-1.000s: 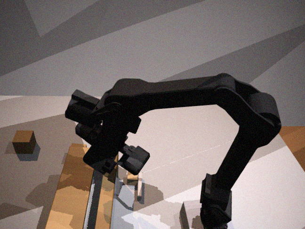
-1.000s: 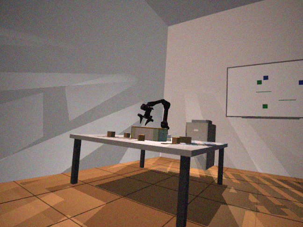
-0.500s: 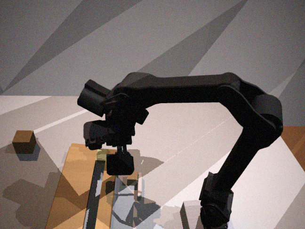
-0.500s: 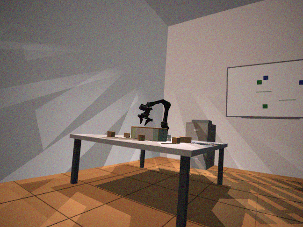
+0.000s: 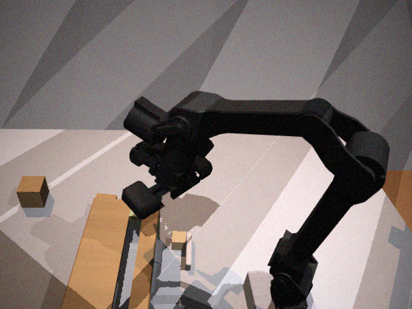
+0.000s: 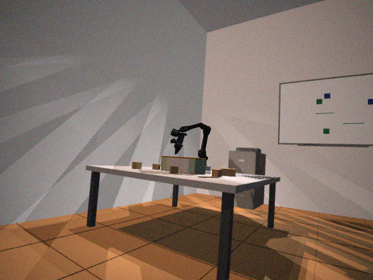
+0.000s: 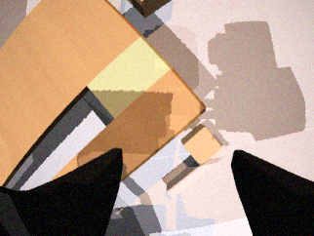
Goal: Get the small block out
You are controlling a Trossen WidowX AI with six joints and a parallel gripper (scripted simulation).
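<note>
The tan block is 4 cm behind my gripper tip, 1 cm to the right of it and 14 cm below it. Also, from my gripper tip: box 4 cm ahead, 16 cm to the left, 9 cm below; brown cube 34 cm ahead, 13 cm to the right, 12 cm below.
</note>
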